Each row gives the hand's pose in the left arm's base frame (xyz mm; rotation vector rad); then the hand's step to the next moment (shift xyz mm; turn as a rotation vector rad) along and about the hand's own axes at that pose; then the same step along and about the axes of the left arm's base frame.
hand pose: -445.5 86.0 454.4 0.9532 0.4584 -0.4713
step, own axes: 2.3 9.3 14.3 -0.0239 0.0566 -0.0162
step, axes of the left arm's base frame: 9.5 -8.0 12.0 0.0102 0.0460 0.0426
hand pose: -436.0 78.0 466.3 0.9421 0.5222 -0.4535
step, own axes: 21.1 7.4 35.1 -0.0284 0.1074 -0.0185
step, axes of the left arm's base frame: 28.6 -28.9 9.0 0.0355 0.0747 0.0765
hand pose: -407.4 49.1 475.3 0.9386 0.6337 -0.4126
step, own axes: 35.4 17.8 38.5 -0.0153 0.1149 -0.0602
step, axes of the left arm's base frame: 49.1 -24.9 4.1 0.0363 0.1131 0.0544
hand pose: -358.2 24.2 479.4 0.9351 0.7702 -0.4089
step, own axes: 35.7 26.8 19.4 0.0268 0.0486 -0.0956
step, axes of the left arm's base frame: 48.5 -1.3 -4.4 0.0088 0.1068 -0.0270
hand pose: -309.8 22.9 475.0 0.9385 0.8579 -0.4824
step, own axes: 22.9 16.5 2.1 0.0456 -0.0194 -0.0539
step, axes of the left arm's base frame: 25.7 6.8 -9.7 -0.0095 0.0356 -0.0633
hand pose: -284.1 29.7 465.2 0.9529 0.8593 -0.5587
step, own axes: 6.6 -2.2 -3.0 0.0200 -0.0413 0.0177
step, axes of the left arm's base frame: 0.9 1.3 -7.4 -0.0128 -0.0364 -0.0306
